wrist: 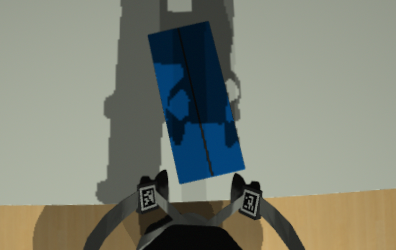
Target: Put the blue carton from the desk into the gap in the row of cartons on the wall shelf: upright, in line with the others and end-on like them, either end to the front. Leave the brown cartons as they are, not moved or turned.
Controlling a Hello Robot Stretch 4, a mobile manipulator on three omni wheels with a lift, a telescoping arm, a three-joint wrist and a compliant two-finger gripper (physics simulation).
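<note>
The blue carton (192,110) lies on the light grey desk (310,100), seen from above in the wrist view. A dark line runs along the length of its top face. It is turned a little, its far end leaning to the left and its near end close to the desk's front edge. My gripper (201,182) is open, with nothing between its fingers. The fingertips are just short of the carton's near end, one to the left and one to the right of it. The wall shelf, its gap and the brown cartons do not show.
The desk's front edge runs across the lower part of the view, below the fingertips. The wooden floor (350,220) shows in front of it. Shadows of the arm and gripper fall across the desk and the carton.
</note>
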